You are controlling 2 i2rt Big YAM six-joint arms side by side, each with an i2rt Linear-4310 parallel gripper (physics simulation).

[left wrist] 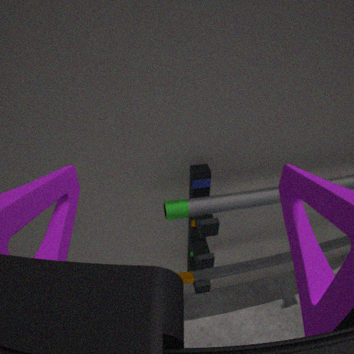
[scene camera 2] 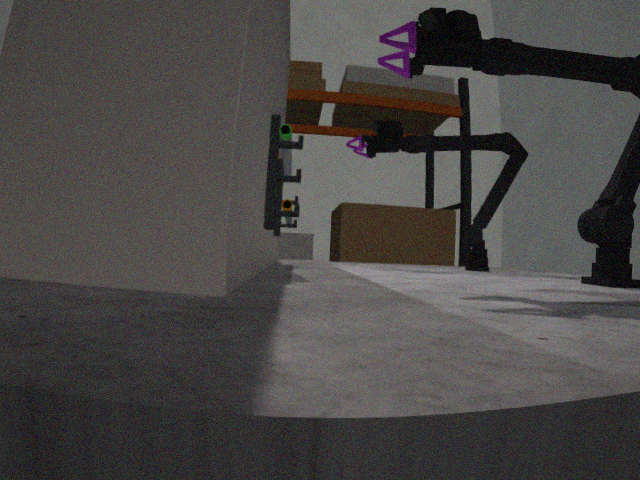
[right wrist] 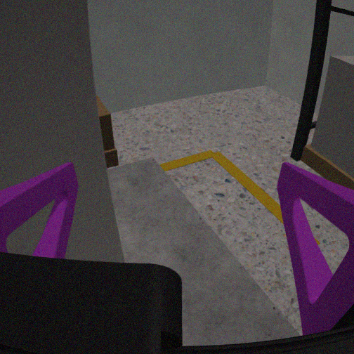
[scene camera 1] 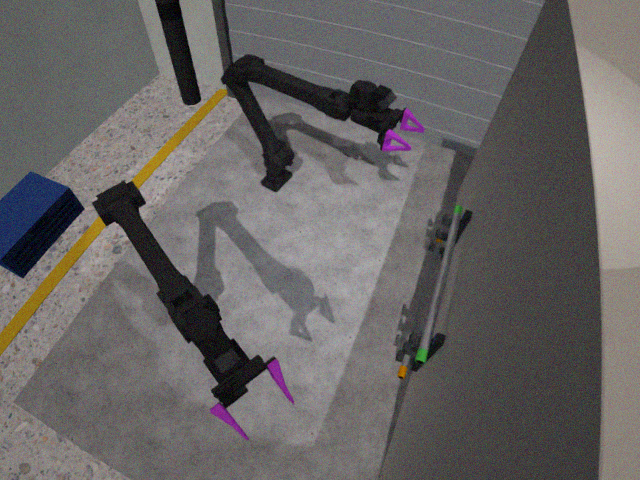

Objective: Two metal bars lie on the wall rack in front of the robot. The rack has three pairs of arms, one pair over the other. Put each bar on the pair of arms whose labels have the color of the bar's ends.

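Places are measured from the left arm's base along level axes (x down, y left, z ahead), in metres.
Pixels of known places: left gripper, fingertip midpoint: (scene camera 2: 378, 50) (scene camera 1: 417, 139); right gripper, fingertip midpoint: (scene camera 2: 349, 147) (scene camera 1: 271, 421); left arm's base at its link origin: (scene camera 2: 611, 285) (scene camera 1: 276, 179); right arm's base at its link origin: (scene camera 2: 476, 270).
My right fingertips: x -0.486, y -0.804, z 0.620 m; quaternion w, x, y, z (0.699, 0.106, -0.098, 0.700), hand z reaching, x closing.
Note:
Ahead of a thing's pixels: the offset from my right fingertips to its top centre.
The wall rack (scene camera 1: 437, 343) (scene camera 2: 274, 175) (left wrist: 200, 172) shows blue, orange and green labels from top to bottom in the left wrist view. The green-ended bar {dx +0.183, dy +0.568, dz +0.143 m} (scene camera 1: 439, 289) (scene camera 2: 285, 132) (left wrist: 230, 204) lies on the top, blue-labelled arms. The orange-ended bar {dx +0.338, dy +0.559, dz +0.132 m} (scene camera 1: 402, 371) (scene camera 2: 287, 205) (left wrist: 240, 268) lies on the bottom, green-labelled arms. The middle arm (scene camera 2: 291, 178) holds no bar. My left gripper (scene camera 1: 416, 140) (scene camera 2: 379, 49) (left wrist: 178, 176) is open and empty, away from the rack. My right gripper (scene camera 1: 270, 421) (scene camera 2: 351, 146) (right wrist: 177, 173) is open and empty, also away from it; neither bar shows in its wrist view.
The wall panel (scene camera 1: 516, 258) (scene camera 2: 253, 206) stands behind the rack. A blue box (scene camera 1: 36, 217) lies near the yellow floor line (scene camera 1: 178, 139) (right wrist: 245, 182) behind the arms. A shelf unit (scene camera 2: 465, 180) and a brown box (scene camera 2: 395, 235) stand in the background.

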